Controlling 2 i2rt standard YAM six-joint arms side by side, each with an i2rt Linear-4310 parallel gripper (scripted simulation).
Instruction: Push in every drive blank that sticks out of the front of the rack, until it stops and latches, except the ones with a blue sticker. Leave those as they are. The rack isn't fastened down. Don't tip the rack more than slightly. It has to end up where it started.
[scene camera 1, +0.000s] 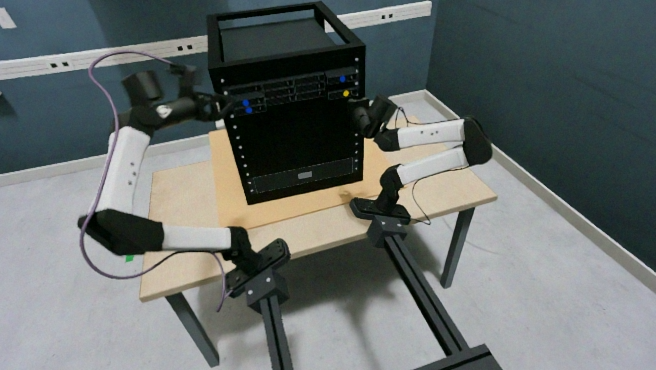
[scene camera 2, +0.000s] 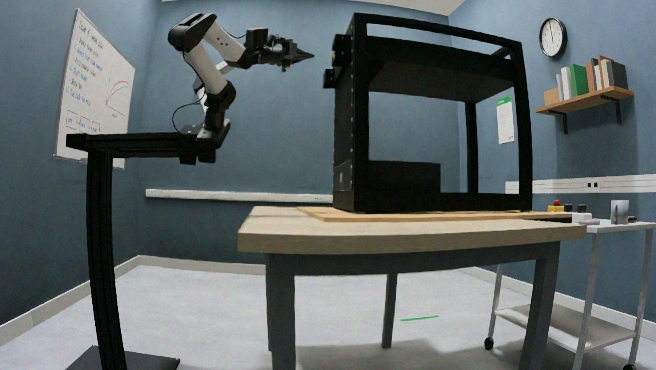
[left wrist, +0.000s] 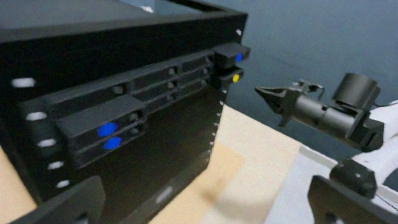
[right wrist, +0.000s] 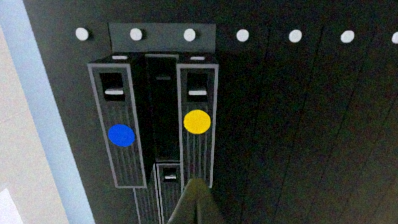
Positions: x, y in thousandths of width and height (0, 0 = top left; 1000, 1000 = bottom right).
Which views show the black rack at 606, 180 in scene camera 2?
Scene camera 1, scene camera 2, the left wrist view and the right wrist view: all of them.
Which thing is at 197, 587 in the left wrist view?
A blue-stickered blank.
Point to the right gripper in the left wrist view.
639, 391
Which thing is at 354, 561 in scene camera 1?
A thin board.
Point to a blue-stickered blank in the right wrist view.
310, 471
